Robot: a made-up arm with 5 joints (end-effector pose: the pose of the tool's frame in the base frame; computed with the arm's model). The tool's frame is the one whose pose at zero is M.
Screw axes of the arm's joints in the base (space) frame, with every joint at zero. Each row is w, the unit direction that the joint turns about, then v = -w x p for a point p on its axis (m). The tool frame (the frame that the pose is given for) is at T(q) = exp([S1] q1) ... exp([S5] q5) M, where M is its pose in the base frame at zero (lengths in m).
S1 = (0, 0, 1, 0, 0, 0)
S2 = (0, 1, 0, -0.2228, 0, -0.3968)
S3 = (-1, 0, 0, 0, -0.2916, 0.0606)
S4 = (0, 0, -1, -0.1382, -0.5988, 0)
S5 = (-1, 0, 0, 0, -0.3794, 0.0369)
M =
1 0 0 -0.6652
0 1 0 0.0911
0 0 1 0.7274
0 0 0 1
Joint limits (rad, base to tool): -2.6..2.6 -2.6..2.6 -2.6..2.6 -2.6..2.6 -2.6..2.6
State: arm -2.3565 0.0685 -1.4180 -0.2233 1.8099
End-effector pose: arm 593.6 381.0 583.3 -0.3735 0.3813 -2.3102
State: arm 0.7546 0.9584 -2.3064 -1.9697 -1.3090
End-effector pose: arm -12.1 -329.1 75.6 -2.7134 0.2517 -1.1889
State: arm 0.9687 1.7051 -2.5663 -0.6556 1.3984
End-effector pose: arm 27.9 -292.3 610.9 0.0660 0.9783 -0.1612
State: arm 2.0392 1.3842 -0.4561 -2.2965 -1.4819
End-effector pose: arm -241.8 -128.3 120.1 0.0453 -2.3137 -0.2954
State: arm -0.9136 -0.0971 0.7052 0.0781 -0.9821
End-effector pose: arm -403.5 623.2 688.2 0.1892 -0.2723 -0.9442
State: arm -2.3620 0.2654 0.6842 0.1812 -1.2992
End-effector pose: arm 401.9 459.3 752.3 0.4233 -0.6736 -2.4501
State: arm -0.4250 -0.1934 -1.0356 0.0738 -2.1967
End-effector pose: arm -603.5 222.2 -83.0 -2.9892 0.6946 -0.2282
